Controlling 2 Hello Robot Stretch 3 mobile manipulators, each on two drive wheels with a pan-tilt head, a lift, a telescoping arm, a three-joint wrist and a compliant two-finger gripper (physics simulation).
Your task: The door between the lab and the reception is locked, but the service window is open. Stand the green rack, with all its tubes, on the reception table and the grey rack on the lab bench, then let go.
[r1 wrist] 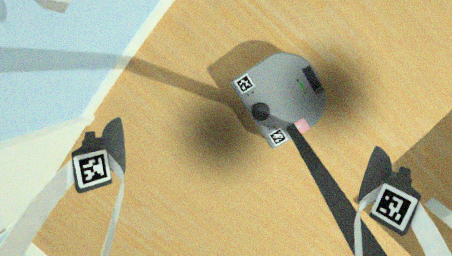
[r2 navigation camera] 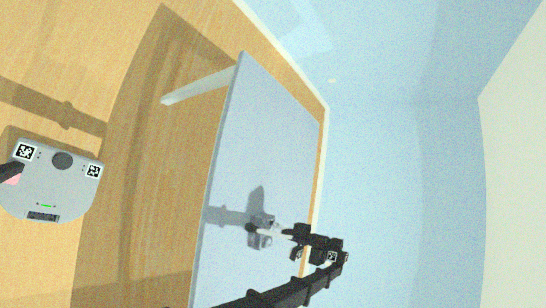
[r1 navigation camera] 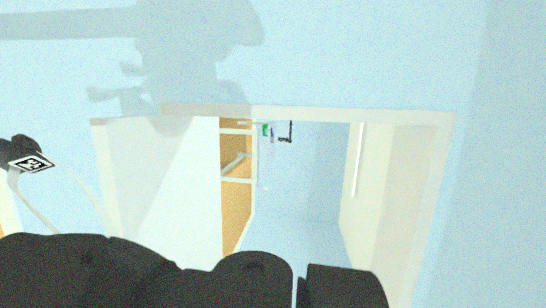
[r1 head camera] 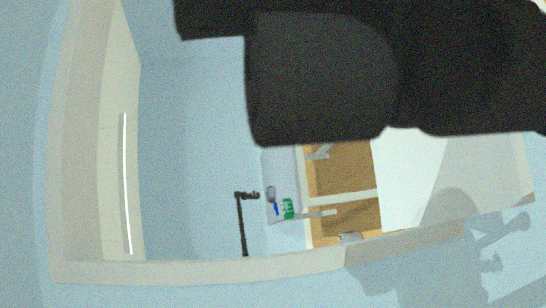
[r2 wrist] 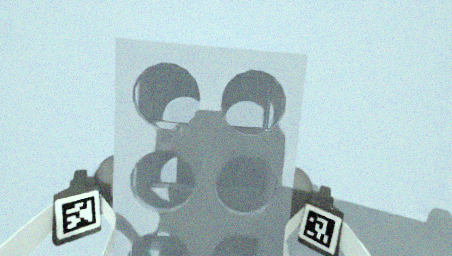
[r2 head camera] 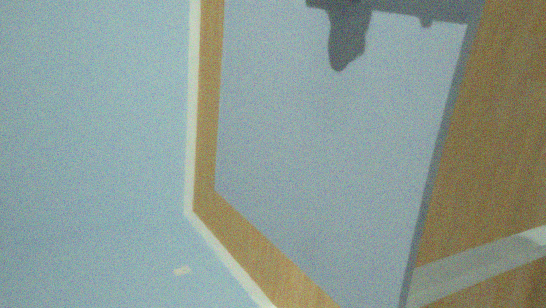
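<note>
The grey rack (r2 wrist: pixel 210 135) (r1 head camera: pixel 270 194) is seen from above in the r2 wrist view, with several round holes. My r2 gripper (r2 navigation camera: pixel 261 223) is shut on it, one finger at each long side; whether the rack touches the grey-blue table (r2 head camera: pixel 325 150) (r2 navigation camera: pixel 265 130) cannot be told. The green rack (r1 head camera: pixel 287 208) (r1 navigation camera: pixel 265 130) stands on the same table beside it; its tubes are too small to make out. A small blue thing (r1 head camera: pixel 276 208) (r1 navigation camera: pixel 272 131) is between the racks. My r1 gripper (r1 wrist: pixel 246 157) is open, with nothing between its fingers, high above the wooden floor.
A pale opening frame (r1 head camera: pixel 200 272) (r1 navigation camera: pixel 300 114) lies between r1's head and the table. A robot base (r1 wrist: pixel 287 95) stands on the wooden floor in the r1 wrist view. Another base view (r2 navigation camera: pixel 55 185) is at the left of r2's navigation view. r2's dark arm (r2 navigation camera: pixel 280 294) reaches over the table.
</note>
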